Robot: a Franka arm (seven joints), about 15 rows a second.
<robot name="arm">
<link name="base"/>
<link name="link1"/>
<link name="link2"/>
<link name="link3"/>
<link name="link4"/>
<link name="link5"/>
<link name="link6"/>
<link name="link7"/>
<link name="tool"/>
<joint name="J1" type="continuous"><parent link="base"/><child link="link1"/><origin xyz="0 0 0.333"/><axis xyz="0 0 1"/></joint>
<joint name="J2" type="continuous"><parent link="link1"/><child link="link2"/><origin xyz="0 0 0"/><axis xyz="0 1 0"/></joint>
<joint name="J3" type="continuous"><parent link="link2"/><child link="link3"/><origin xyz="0 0 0.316"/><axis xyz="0 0 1"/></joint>
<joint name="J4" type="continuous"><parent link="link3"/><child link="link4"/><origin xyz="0.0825 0 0"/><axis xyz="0 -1 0"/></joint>
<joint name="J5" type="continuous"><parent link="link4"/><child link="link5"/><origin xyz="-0.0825 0 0.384"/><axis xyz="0 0 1"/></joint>
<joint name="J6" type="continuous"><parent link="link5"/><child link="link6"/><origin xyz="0 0 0"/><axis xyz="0 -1 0"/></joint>
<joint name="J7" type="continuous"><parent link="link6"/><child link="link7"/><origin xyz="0.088 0 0"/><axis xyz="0 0 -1"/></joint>
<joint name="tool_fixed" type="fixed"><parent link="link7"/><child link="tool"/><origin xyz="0 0 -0.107" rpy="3.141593 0 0"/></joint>
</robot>
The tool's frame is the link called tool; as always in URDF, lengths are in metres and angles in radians. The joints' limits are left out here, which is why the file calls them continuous.
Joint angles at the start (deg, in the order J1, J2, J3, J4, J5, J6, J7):
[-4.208 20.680 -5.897 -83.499 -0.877 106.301 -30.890]
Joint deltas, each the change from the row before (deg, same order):
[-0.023 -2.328 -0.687 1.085 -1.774 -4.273 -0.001]
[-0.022 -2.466 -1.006 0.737 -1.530 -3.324 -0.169]
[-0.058 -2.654 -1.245 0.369 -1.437 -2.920 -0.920]
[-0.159 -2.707 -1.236 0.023 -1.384 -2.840 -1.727]
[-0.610 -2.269 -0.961 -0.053 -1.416 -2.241 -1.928]
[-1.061 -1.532 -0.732 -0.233 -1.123 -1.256 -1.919]
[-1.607 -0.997 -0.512 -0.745 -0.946 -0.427 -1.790]
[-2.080 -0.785 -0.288 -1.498 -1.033 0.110 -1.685]
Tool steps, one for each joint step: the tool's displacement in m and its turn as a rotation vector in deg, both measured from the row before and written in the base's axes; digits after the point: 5 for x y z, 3 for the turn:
[-0.01409 -0.00820 0.02976 -1.572 1.148 -0.534]
[-0.01580 -0.01110 0.02955 -1.498 0.408 -0.864]
[-0.01864 -0.01353 0.02863 -1.392 0.276 -0.541]
[-0.02104 -0.01419 0.02560 -1.143 0.611 0.007]
[-0.02002 -0.01619 0.02042 -1.080 0.624 -0.011]
[-0.01632 -0.01809 0.01226 -0.827 0.559 -0.157]
[-0.01405 -0.02106 0.00364 -0.612 0.766 -0.494]
[-0.01407 -0.02338 -0.00392 -0.501 1.236 -0.757]

